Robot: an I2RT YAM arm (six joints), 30 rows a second.
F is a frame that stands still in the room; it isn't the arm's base.
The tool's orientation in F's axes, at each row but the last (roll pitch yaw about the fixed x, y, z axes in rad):
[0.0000, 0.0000, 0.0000]
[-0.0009, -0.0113, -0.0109]
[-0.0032, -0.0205, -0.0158]
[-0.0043, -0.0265, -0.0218]
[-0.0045, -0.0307, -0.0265]
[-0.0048, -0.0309, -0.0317]
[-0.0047, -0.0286, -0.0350]
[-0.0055, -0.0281, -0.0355]
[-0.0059, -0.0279, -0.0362]
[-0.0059, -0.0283, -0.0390]
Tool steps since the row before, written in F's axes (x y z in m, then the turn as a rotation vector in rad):
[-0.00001, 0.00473, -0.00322, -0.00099, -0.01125, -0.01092]
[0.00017, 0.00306, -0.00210, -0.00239, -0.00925, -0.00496]
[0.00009, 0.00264, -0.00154, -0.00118, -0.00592, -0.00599]
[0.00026, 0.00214, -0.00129, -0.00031, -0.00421, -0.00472]
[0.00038, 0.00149, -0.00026, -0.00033, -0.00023, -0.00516]
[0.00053, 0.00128, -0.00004, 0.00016, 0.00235, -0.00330]
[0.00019, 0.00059, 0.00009, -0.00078, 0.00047, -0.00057]
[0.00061, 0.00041, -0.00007, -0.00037, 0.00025, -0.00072]
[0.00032, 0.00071, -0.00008, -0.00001, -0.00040, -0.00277]
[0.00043, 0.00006, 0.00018, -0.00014, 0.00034, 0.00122]
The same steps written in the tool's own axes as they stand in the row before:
[-0.00001, 0.00473, -0.00322, -0.00099, -0.01125, -0.01092]
[0.00011, 0.00306, -0.00210, -0.00234, -0.00927, -0.00494]
[0.00002, 0.00265, -0.00153, -0.00121, -0.00592, -0.00599]
[0.00018, 0.00215, -0.00129, -0.00034, -0.00420, -0.00473]
[0.00033, 0.00150, -0.00026, -0.00048, -0.00022, -0.00515]
[0.00049, 0.00130, -0.00005, -0.00002, 0.00237, -0.00329]
[0.00017, 0.00060, 0.00009, -0.00081, 0.00044, -0.00054]
[0.00059, 0.00043, -0.00008, -0.00040, 0.00024, -0.00071]
[0.00029, 0.00072, -0.00008, -0.00007, -0.00038, -0.00277]
[0.00043, 0.00008, 0.00017, -0.00012, 0.00033, 0.00123]

